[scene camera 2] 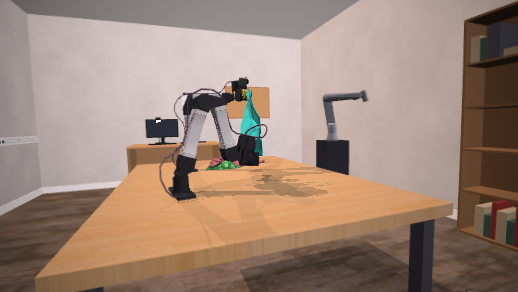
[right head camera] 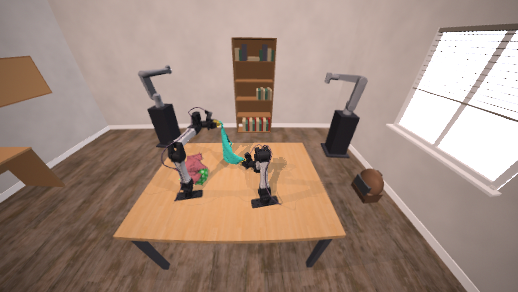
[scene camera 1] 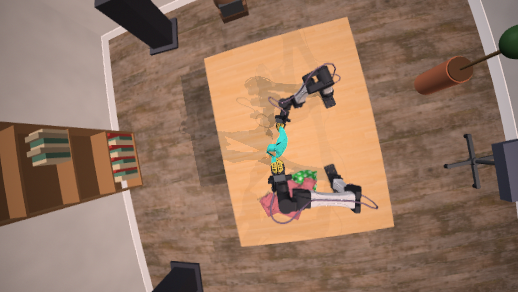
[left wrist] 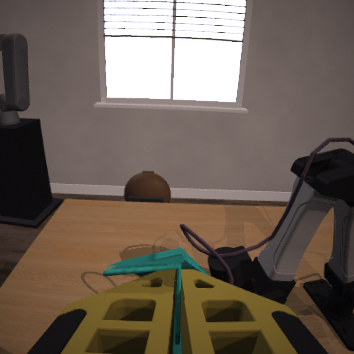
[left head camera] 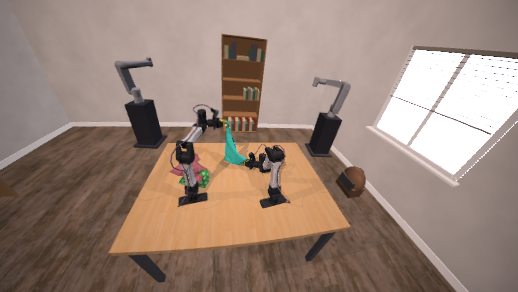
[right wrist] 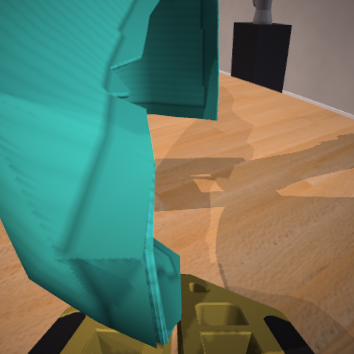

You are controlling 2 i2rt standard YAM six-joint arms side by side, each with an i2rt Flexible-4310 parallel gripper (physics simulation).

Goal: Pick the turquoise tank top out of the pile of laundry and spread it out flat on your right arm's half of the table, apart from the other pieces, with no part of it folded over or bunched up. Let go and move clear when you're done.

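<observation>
The turquoise tank top (left head camera: 232,151) (right head camera: 227,150) (scene camera 1: 282,142) (scene camera 2: 250,121) (left wrist: 145,261) (right wrist: 95,165) hangs in the air over the middle of the table, narrow at the top and creased, its lower end drawn sideways. My left gripper (left head camera: 224,122) (right head camera: 218,122) (scene camera 1: 276,162) (scene camera 2: 246,93) (left wrist: 177,280) is shut on its upper end, high up. My right gripper (left head camera: 246,162) (right head camera: 243,161) (scene camera 1: 280,126) (right wrist: 175,285) is shut on a lower corner, much lower down. In scene camera 2, the right fingertips are hidden.
A pink garment (left head camera: 194,163) (right head camera: 195,164) (scene camera 1: 304,185) and a green patterned garment (left head camera: 202,179) (right head camera: 202,176) (scene camera 1: 304,176) (scene camera 2: 226,165) lie piled beside the left arm, partly beneath it. The wooden table (left head camera: 235,225) (right head camera: 230,220) carries both arm bases.
</observation>
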